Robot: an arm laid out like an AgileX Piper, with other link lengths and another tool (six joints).
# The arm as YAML. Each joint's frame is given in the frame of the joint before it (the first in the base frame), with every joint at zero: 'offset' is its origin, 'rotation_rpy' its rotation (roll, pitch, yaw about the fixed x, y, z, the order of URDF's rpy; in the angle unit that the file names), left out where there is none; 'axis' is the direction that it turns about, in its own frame. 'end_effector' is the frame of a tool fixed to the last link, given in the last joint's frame.
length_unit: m
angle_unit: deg
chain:
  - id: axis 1
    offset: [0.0, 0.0, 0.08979]
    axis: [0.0, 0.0, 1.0]
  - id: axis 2
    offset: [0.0, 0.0, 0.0]
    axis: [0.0, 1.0, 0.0]
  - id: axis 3
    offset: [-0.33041, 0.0, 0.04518]
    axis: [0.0, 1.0, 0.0]
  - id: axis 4
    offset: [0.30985, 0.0, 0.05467]
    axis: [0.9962, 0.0, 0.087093]
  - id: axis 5
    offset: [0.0, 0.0, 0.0]
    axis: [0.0, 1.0, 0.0]
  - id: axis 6
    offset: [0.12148, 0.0, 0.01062]
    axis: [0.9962, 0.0, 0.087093]
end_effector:
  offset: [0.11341, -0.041, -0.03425]
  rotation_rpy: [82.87, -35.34, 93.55]
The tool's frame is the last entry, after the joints.
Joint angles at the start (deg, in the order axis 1, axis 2, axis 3, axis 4, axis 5, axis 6):
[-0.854 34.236 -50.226 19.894 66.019 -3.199]
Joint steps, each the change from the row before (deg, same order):
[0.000 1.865 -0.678 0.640 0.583 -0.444]
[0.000 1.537 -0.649 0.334 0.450 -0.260]
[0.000 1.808 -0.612 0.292 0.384 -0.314]
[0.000 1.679 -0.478 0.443 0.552 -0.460]
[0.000 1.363 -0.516 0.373 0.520 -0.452]
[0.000 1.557 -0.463 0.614 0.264 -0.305]
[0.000 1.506 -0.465 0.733 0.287 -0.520]
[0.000 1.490 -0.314 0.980 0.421 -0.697]
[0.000 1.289 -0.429 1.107 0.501 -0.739]
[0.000 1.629 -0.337 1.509 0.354 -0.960]
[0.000 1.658 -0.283 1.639 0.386 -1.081]
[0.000 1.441 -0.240 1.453 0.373 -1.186]
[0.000 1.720 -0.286 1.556 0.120 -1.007]
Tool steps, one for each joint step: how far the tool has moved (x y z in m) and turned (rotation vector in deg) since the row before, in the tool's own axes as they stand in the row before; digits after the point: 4 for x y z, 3 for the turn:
[0.0020 0.0007 0.0046 1.662 -0.547 0.179]
[0.0016 0.0014 0.0034 1.186 -0.520 0.151]
[0.0010 0.0020 0.0047 1.334 -0.698 0.182]
[0.0006 0.0006 0.0047 1.557 -0.654 0.102]
[0.0010 0.0009 0.0033 1.242 -0.467 -0.030]
[0.0019 0.0011 0.0047 1.315 -0.284 0.300]
[0.0022 0.0010 0.0046 1.348 -0.154 0.120]
[0.0020 -0.0003 0.0052 1.672 -0.078 0.093]
[0.0031 -0.0005 0.0039 1.562 0.192 -0.013]
[0.0038 -0.0004 0.0061 1.910 0.383 0.095]
[0.0039 -0.0006 0.0065 2.030 0.472 0.077]
[0.0033 -0.0003 0.0057 1.790 0.458 -0.148]
[0.0038 0.0010 0.0069 1.741 0.564 0.200]

